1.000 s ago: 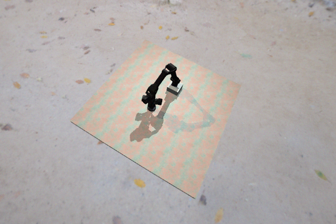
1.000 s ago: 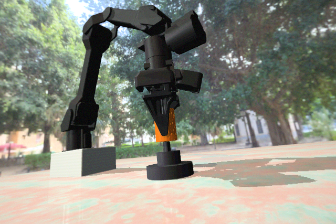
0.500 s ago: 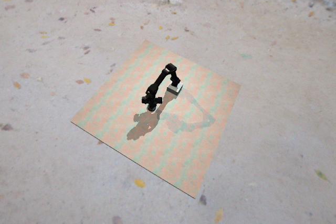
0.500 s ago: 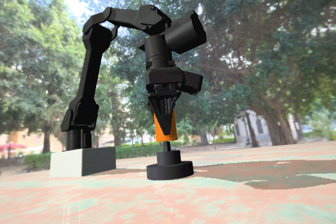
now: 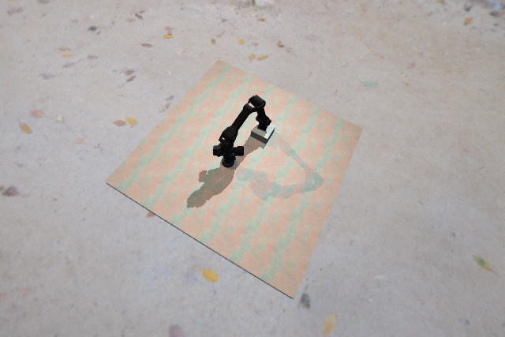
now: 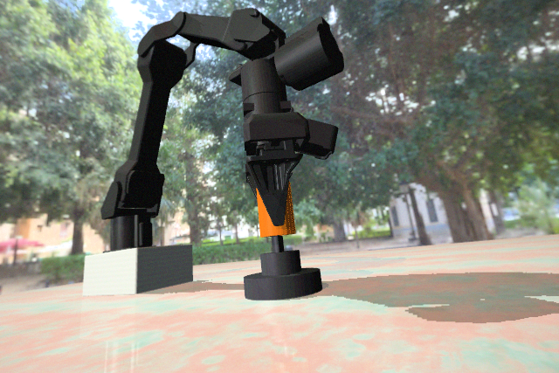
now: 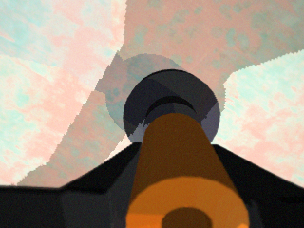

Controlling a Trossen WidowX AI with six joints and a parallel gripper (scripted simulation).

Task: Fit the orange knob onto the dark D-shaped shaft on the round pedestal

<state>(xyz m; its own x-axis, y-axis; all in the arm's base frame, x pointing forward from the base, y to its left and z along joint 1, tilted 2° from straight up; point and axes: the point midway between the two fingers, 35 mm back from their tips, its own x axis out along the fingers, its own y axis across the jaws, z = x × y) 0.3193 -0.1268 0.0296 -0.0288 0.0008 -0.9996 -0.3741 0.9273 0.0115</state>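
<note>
Right now my gripper tip is 20 mm below the orange knob. Round my gripper tip: round pedestal 40 mm below.
</note>
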